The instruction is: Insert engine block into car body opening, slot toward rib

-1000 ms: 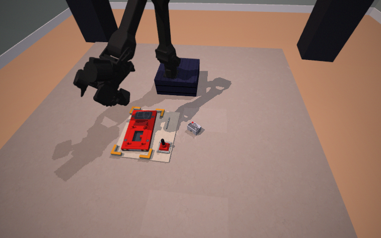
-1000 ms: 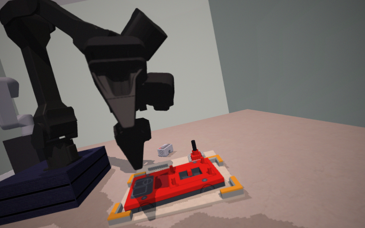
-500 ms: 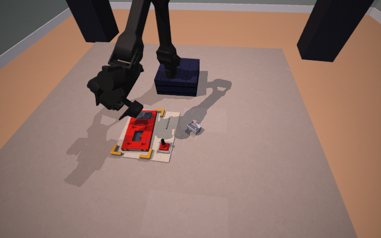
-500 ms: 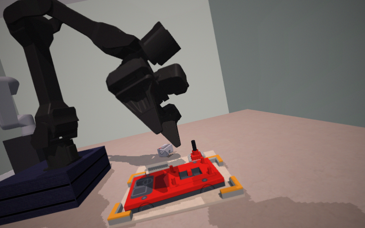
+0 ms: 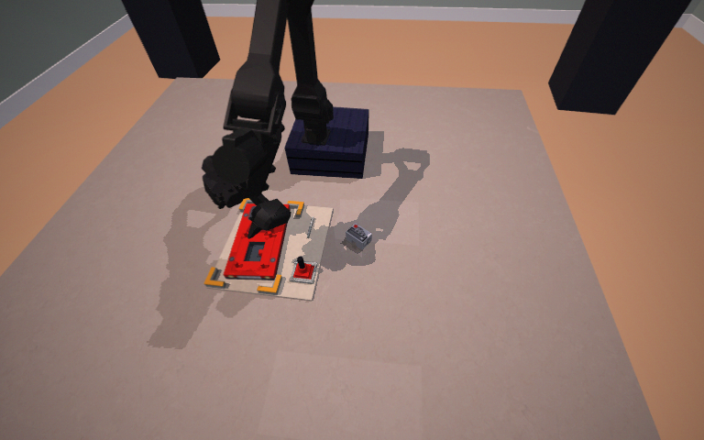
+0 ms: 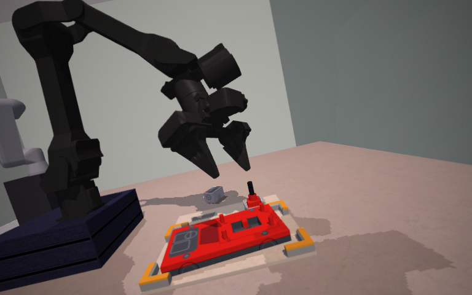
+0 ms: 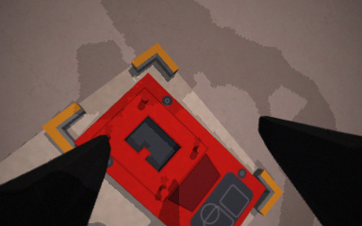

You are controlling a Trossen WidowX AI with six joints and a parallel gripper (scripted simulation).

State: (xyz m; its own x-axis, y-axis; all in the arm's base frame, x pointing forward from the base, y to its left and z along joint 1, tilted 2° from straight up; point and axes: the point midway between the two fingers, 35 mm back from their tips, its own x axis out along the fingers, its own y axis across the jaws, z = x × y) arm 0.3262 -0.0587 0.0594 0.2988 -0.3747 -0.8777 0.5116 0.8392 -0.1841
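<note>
Now: gripper tip 23 cm to the right of the grey engine block, 11 cm above it and 8 cm past it. Also, from my gripper tip: black peg: 13 cm to the left, 9 cm below, 2 cm ahead.
</note>
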